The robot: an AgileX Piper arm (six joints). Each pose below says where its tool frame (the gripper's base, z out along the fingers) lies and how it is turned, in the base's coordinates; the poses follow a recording.
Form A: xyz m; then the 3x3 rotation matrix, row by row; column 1 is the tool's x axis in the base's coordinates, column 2 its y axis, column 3 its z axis. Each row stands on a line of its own.
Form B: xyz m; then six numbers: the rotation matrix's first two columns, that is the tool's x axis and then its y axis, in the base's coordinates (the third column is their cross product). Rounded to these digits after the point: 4 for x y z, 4 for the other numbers.
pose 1, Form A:
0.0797 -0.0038 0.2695
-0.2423 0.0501 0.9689
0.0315 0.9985 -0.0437
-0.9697 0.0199 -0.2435
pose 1, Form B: 0.0797 -0.0038 0.2695 -0.2423 0.0315 -0.9697 0.0501 0.9985 0.0199
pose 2, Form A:
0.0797 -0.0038 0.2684
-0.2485 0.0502 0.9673
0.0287 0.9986 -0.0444
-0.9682 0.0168 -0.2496
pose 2, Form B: 0.0797 -0.0038 0.2684 -0.2485 0.0287 -0.9682 0.0502 0.9986 0.0168
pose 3, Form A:
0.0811 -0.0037 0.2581
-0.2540 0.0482 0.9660
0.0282 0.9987 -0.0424
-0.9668 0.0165 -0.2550
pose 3, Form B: 0.0811 -0.0037 0.2581 -0.2540 0.0282 -0.9668 0.0482 0.9987 0.0165
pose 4, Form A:
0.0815 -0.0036 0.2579
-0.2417 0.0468 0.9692
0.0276 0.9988 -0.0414
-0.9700 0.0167 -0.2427
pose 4, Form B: 0.0815 -0.0036 0.2579 -0.2417 0.0276 -0.9700 0.0468 0.9988 0.0167
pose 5, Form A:
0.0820 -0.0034 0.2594
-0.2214 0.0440 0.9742
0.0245 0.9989 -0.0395
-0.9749 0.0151 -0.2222
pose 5, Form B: 0.0820 -0.0034 0.2594 -0.2214 0.0245 -0.9749 0.0440 0.9989 0.0151
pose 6, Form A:
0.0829 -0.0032 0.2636
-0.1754 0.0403 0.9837
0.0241 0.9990 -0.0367
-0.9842 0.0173 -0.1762
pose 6, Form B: 0.0829 -0.0032 0.2636 -0.1754 0.0241 -0.9842 0.0403 0.9990 0.0173
